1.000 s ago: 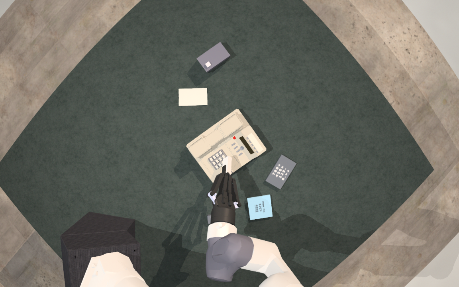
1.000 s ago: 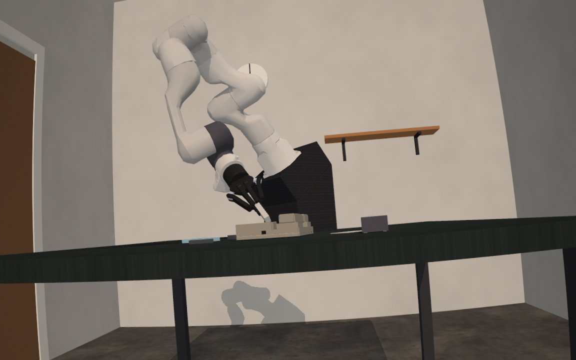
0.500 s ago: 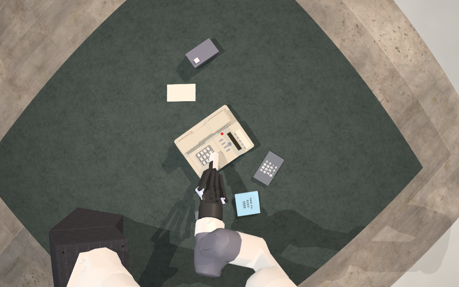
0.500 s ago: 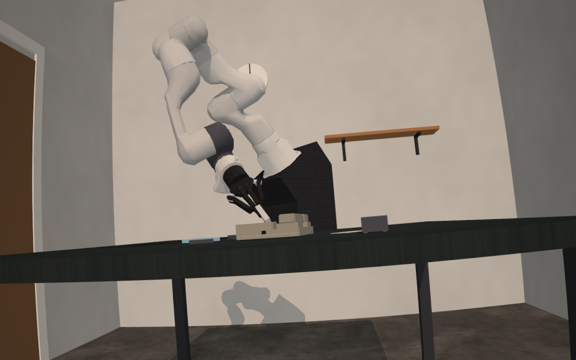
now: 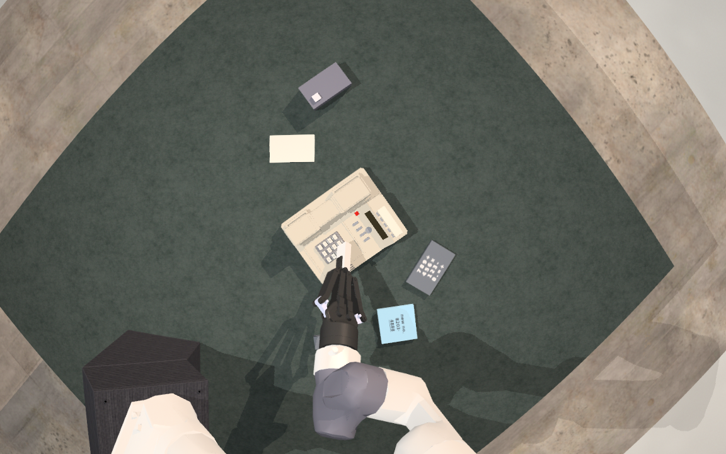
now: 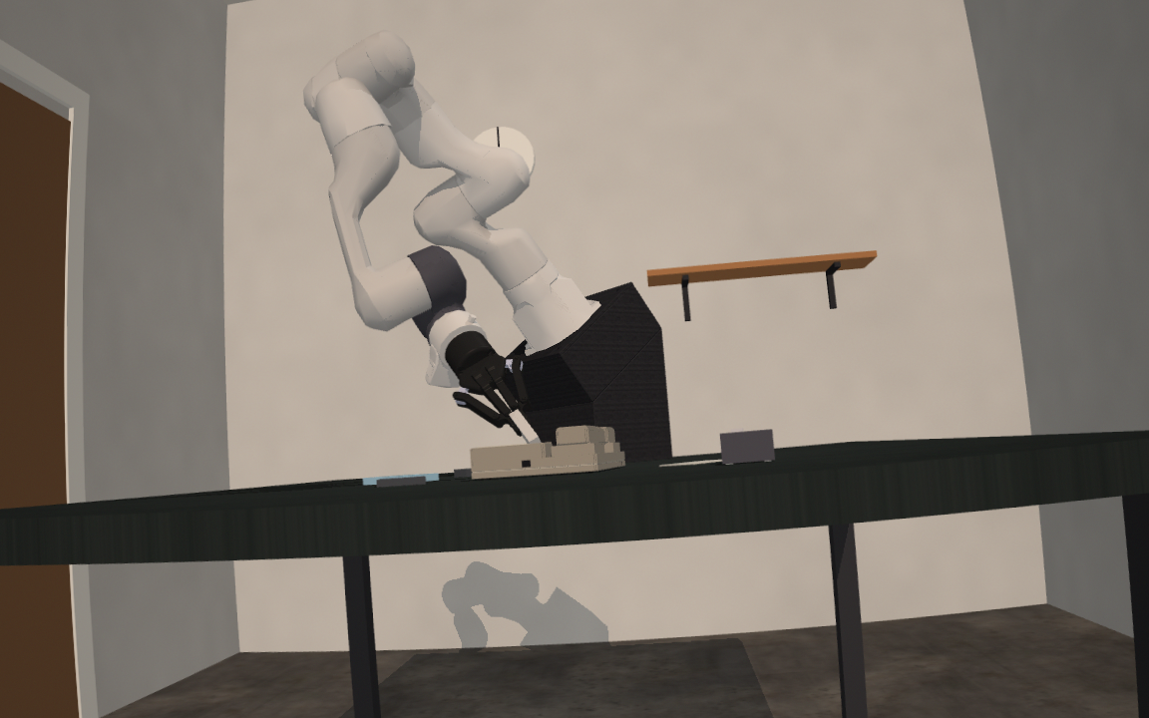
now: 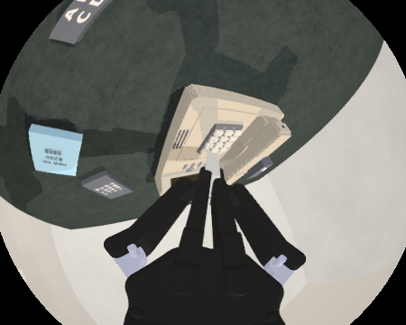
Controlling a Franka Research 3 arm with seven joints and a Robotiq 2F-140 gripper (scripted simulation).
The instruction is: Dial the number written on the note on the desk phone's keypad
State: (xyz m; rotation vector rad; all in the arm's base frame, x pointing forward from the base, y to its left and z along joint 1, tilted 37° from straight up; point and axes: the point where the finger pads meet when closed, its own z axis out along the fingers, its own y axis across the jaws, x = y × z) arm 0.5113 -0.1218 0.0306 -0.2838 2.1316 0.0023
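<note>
My gripper is now 6 cm short of the handset, 8 cm to the right of it and 2 cm above it. The rest, counted from my hand: light blue note 6 cm behind, 19 cm to the right, 6 cm below; then blank cream card 12 cm ahead, 23 cm to the left, 6 cm below; then dark grey keypad card 8 cm ahead, 18 cm to the right, 6 cm below.
</note>
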